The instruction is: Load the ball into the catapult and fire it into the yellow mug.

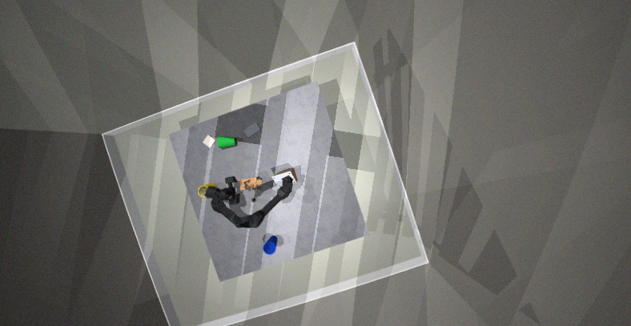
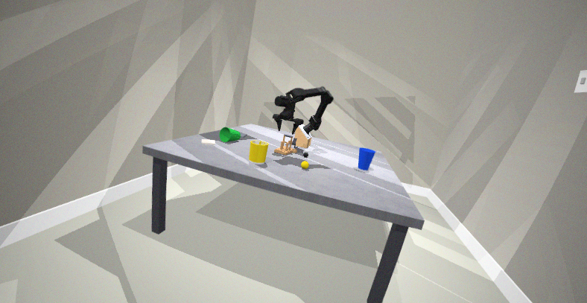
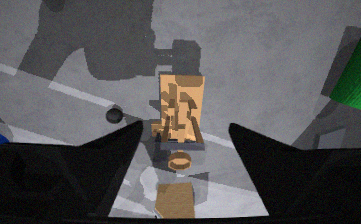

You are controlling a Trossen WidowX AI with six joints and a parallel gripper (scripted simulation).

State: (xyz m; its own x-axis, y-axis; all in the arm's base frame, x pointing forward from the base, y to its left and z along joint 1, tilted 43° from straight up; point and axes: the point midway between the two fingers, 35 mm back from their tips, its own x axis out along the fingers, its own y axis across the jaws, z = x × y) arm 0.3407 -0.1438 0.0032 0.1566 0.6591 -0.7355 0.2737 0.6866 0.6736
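Right now the small black ball is 1 cm behind my gripper tip, 15 cm to the left of it and 11 cm below it. From my gripper tip the other things lie so: yellow ball (23 cm ahead, 16 cm to the left, 11 cm below); then wooden catapult (6 cm behind, 4 cm to the left, 8 cm below); then yellow mug (27 cm ahead, 9 cm to the right, 10 cm below).
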